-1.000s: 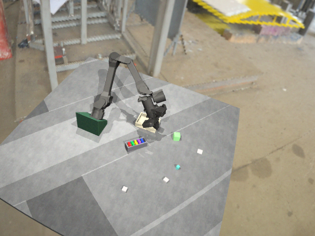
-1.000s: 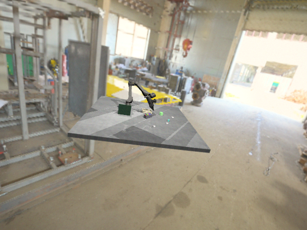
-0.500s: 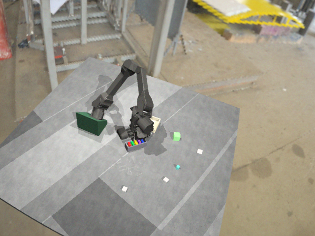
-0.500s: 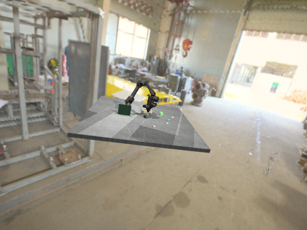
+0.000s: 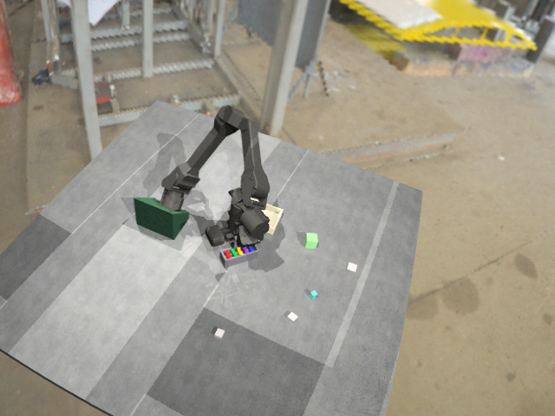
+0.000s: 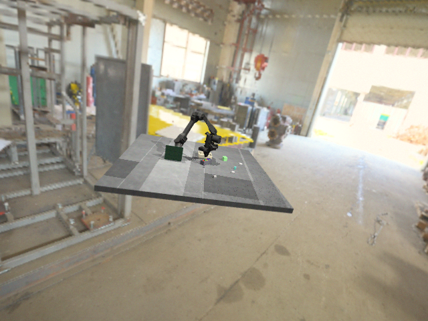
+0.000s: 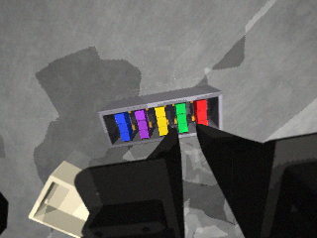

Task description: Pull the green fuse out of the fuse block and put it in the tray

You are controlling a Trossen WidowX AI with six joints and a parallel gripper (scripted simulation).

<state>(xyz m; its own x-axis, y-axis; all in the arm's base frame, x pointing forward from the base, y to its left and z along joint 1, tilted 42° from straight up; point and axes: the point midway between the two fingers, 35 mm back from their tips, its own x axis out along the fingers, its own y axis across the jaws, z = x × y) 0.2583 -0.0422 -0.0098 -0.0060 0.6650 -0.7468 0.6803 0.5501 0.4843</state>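
Right now my gripper tip is 40 mm above the green fuse. Also, from my gripper tip: teal cube (280 mm ahead, 60 mm below, 20 mm to the right); green cube (210 mm ahead, 180 mm to the left, 50 mm below); tray (210 mm to the left, 70 mm below, 10 mm ahead).
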